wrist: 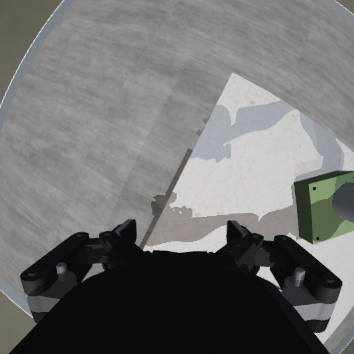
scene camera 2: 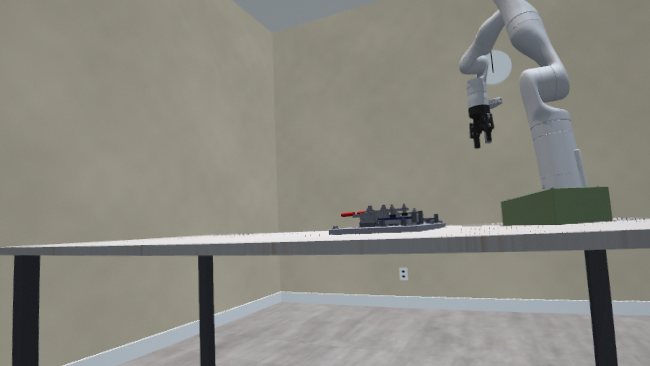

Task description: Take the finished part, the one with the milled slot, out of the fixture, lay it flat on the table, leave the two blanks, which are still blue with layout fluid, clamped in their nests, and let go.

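Places are measured from the arm's base along level axes (x down, y right, z back), in millimetres.
Where they show: gripper, fingertip midpoint: (wrist: 180, 230) (scene camera 2: 482, 145); arm's base, link origin: (wrist: 344, 201) (scene camera 2: 564, 192).
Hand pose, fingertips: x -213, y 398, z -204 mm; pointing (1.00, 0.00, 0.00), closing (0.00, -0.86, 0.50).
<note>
Each offset is from my fingertips to the top centre of the thing. "*": to the spot under its first point.
The grey fixture {* dx +280, dy -596, dz -286 mm} (scene camera 2: 350, 230) lies on the table (scene camera 2: 175, 248) (wrist: 250, 180) in the scene view, seen nearly edge-on, with red clamp handles {* dx +237, dy -539, dz -319 mm} (scene camera 2: 347, 214) at its left end. Thin dark blue edges {* dx +255, dy -560, dz -178 mm} (scene camera 2: 395, 218) show among its clamps; the finished part and the two blanks cannot be told apart at this size. The fixture does not show in the wrist view. My gripper (scene camera 2: 483, 144) (wrist: 180, 230) is open and empty. It points down, high above the table and to the right of the fixture in the scene view.
The arm stands on a green base block (scene camera 2: 582, 206) (wrist: 305, 212) at the table's right in the scene view. The table's edge and corner, with floor (wrist: 100, 100) beyond, show in the wrist view. Arm shadows fall across the table top.
</note>
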